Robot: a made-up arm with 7 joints.
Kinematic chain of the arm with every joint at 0, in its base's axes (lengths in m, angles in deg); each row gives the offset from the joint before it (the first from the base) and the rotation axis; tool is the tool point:
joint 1: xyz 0 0 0.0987 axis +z
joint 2: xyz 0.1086 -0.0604 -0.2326 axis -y
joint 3: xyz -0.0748 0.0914 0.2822 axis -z
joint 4: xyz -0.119 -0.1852 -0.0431 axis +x
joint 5: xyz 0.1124 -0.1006 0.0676 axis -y
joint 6: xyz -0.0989 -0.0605 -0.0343 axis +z
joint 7: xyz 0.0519 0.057 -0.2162 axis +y
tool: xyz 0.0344 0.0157 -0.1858
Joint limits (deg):
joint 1: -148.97..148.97
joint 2: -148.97..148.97
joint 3: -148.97..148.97
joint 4: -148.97..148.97
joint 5: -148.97..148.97
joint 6: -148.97..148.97
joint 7: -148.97..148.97
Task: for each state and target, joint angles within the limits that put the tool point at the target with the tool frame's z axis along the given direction. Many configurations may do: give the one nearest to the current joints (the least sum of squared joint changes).
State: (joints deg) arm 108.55 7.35 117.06 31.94 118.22 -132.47 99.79
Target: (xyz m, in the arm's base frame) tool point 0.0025 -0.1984 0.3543 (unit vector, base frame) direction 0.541 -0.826 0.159
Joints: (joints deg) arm 109.02 -13.00 116.50 12.31 129.62 -113.94 124.42
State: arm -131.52 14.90 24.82 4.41 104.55 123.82 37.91
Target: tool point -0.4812 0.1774 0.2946 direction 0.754 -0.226 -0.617
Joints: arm -135.49 14.87 21.28 0.80 121.73 95.26 26.56
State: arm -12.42 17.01 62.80 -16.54 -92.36 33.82 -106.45
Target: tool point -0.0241 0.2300 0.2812 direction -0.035 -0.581 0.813
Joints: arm -9.44 -16.96 71.68 -11.81 -117.97 30.67 -84.01
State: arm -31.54 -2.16 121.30 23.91 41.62 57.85 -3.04
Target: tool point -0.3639 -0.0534 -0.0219 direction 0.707 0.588 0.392
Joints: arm -22.03 -7.18 119.25 11.57 66.21 29.98 3.20
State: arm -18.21 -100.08 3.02 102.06 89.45 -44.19 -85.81
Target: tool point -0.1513 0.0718 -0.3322 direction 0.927 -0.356 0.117
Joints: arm 1.38 -126.80 -29.87 113.60 86.68 -63.74 -43.08
